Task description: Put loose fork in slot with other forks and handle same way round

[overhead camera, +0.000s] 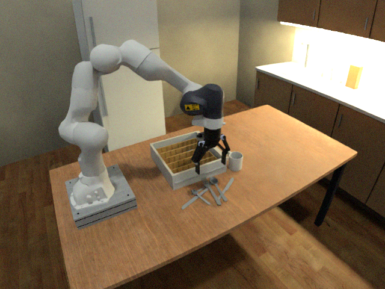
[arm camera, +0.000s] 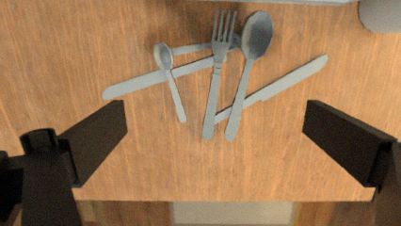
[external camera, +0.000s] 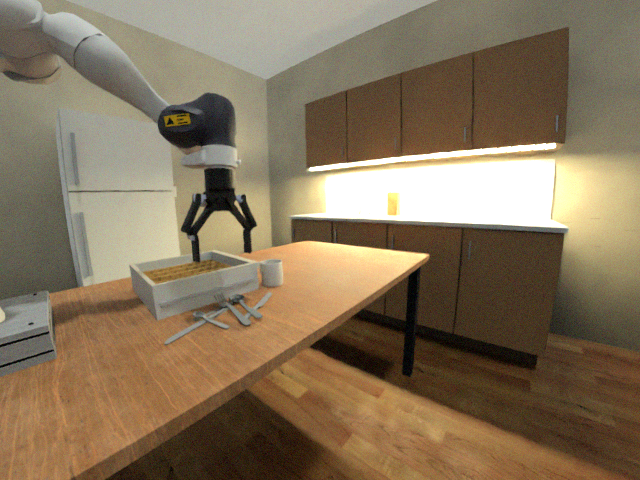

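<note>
The spoon lies 60 mm behind my hand, 20 mm to the left of it and 160 mm below it. Round my hand: white mug 250 mm ahead, 100 mm to the left, 140 mm below; then cutlery tray 30 mm ahead, 280 mm to the left, 130 mm below.
</note>
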